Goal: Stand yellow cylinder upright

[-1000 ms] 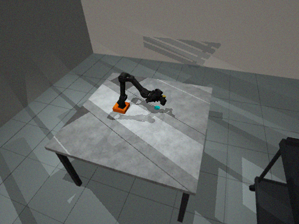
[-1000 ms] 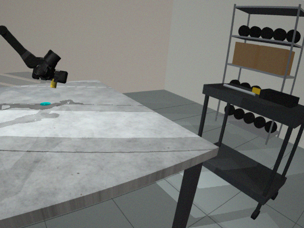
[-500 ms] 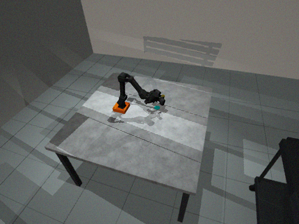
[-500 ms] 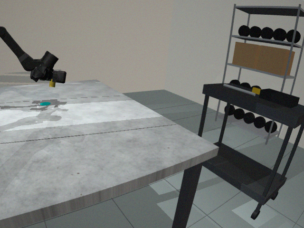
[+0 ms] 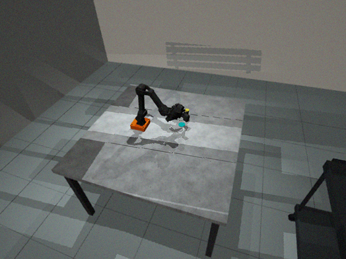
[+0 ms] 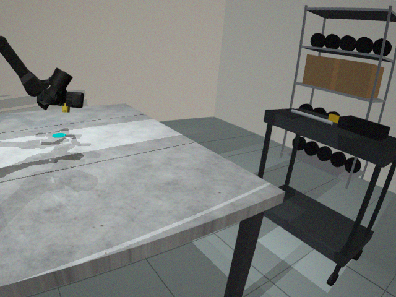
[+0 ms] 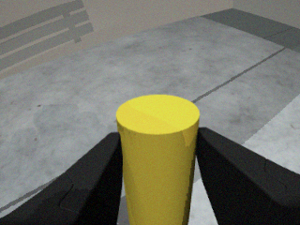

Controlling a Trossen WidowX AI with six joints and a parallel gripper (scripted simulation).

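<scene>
Now: gripper tip 4 cm past the cyan circle, 2 cm to the left of it and 15 cm above it. From my gripper tip the other things lie so: yellow tall cylinder 2 cm below.
</scene>
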